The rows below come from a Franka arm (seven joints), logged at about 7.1 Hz.
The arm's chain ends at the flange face. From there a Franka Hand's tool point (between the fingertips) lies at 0.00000 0.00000 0.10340 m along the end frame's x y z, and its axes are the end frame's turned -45 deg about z.
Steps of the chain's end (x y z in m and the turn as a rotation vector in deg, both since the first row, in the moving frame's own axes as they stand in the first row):
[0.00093, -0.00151, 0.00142, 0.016, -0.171, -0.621]
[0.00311, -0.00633, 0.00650, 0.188, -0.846, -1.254]
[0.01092, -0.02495, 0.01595, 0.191, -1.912, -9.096]
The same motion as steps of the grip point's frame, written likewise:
[0.00153, -0.00065, 0.00142, 0.132, -0.110, -0.621]
[0.00582, -0.00359, 0.00649, 0.731, -0.465, -1.254]
[0.02296, -0.01242, 0.01589, 1.487, -1.217, -9.096]

